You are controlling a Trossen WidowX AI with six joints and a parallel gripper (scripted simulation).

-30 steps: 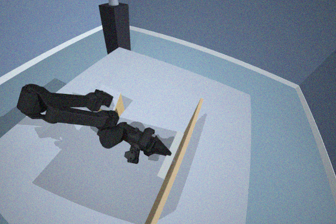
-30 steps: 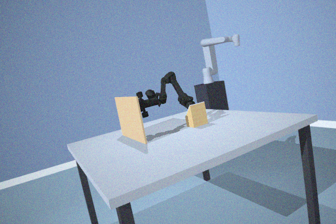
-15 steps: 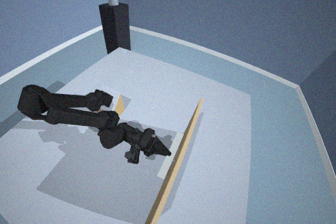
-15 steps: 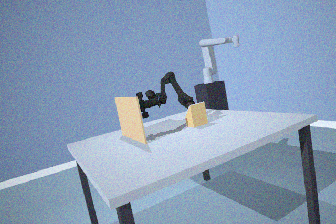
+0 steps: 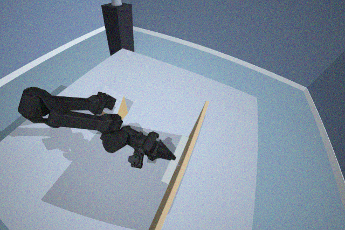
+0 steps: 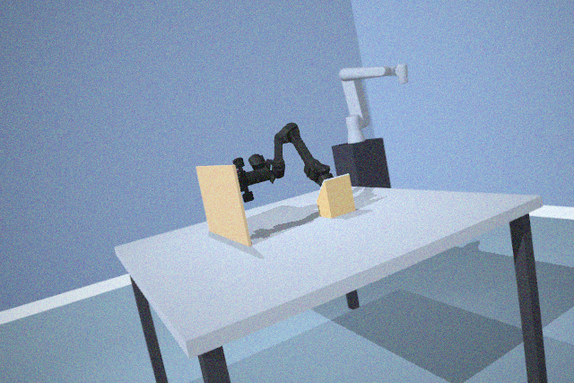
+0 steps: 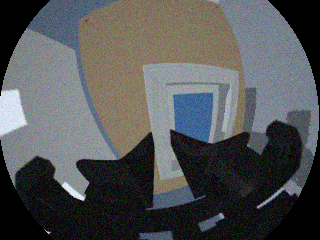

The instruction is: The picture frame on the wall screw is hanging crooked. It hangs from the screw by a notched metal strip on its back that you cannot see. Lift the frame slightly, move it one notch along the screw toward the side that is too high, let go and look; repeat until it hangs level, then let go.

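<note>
Right now the picture frame is 10 mm ahead of my gripper tip, 10 mm to the left of it and 50 mm below it. From my gripper tip the other things lie so: board: 20 mm ahead, 10 mm to the right, 70 mm below.
</note>
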